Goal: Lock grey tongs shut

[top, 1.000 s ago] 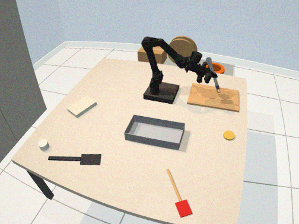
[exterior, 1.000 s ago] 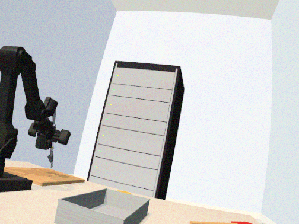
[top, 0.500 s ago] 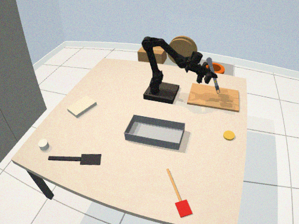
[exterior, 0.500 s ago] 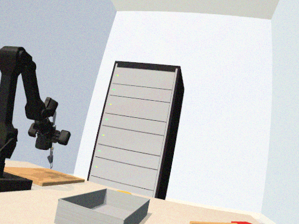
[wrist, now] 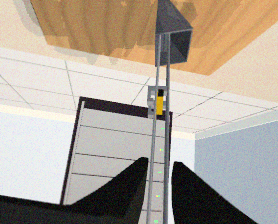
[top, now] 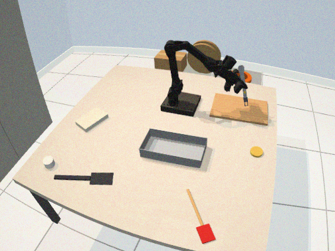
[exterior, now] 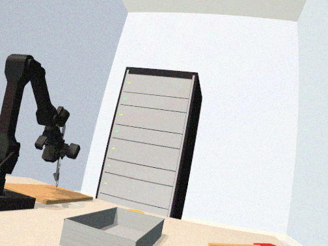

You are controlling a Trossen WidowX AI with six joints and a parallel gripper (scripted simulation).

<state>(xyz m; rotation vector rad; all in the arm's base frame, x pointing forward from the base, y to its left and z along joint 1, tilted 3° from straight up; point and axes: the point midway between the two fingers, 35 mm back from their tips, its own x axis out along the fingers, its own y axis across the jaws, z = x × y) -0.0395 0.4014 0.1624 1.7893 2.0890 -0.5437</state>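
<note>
The yellow lock piece lies 1 cm ahead of my gripper tip, 1 cm to the right of it and 3 cm below it. From my gripper tip the other things lie so: wooden board: 2 cm to the right, 15 cm below; grey roasting tin: 41 cm ahead, 36 cm to the right, 13 cm below; yellow disc: 36 cm ahead, 6 cm to the left, 15 cm below.
</note>
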